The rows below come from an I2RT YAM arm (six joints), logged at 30 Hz.
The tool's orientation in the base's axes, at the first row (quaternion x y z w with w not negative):
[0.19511, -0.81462, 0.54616, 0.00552]
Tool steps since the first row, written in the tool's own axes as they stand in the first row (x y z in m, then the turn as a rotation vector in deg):
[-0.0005, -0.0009, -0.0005, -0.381, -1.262, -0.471]
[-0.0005, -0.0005, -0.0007, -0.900, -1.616, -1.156]
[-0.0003, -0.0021, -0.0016, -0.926, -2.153, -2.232]
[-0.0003, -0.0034, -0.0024, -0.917, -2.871, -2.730]
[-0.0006, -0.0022, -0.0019, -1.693, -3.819, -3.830]
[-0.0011, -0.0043, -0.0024, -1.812, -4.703, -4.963]
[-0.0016, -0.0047, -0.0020, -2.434, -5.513, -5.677]
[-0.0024, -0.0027, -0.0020, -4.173, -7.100, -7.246]
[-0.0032, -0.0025, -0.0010, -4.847, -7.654, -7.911]
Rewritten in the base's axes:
[0.0007, 0.0003, 0.0009, 0.665, 0.126, 1.226]
[0.0005, 0.0006, 0.0006, 1.119, 0.783, 1.701]
[0.0006, 0.0008, 0.0024, 1.097, 1.575, 2.606]
[0.0009, 0.0011, 0.0039, 1.220, 1.781, 3.446]
[0.0009, 0.0012, 0.0026, 2.019, 2.694, 4.559]
[0.0019, 0.0011, 0.0045, 2.184, 3.453, 5.774]
[0.0026, 0.0007, 0.0046, 2.875, 4.019, 6.643]
[0.0027, 0.0016, 0.0027, 4.676, 5.441, 8.298]
[0.0036, 0.0011, 0.0019, 5.342, 6.063, 8.909]

